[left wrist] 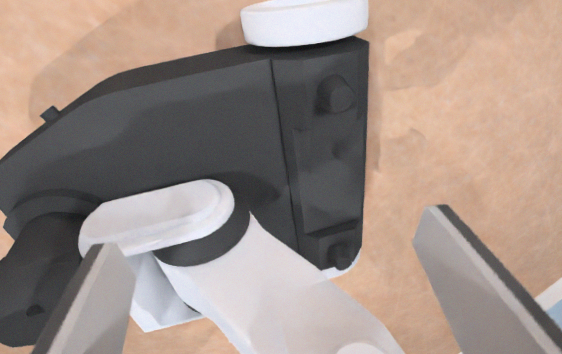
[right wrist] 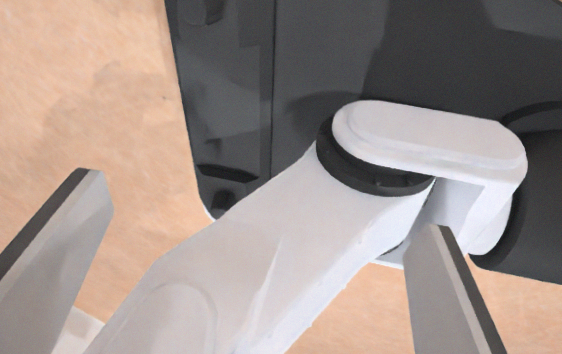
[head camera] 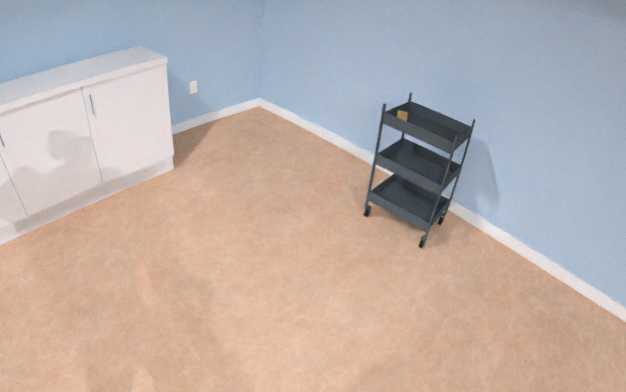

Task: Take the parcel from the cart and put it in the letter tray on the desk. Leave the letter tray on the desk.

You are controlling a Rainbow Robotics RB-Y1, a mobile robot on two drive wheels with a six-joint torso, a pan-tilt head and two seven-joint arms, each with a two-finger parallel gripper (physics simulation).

A white cabinet (head camera: 84, 131) is 241 cm from the lens. A dark grey three-shelf cart (head camera: 413, 193): 246 cm from the lens.
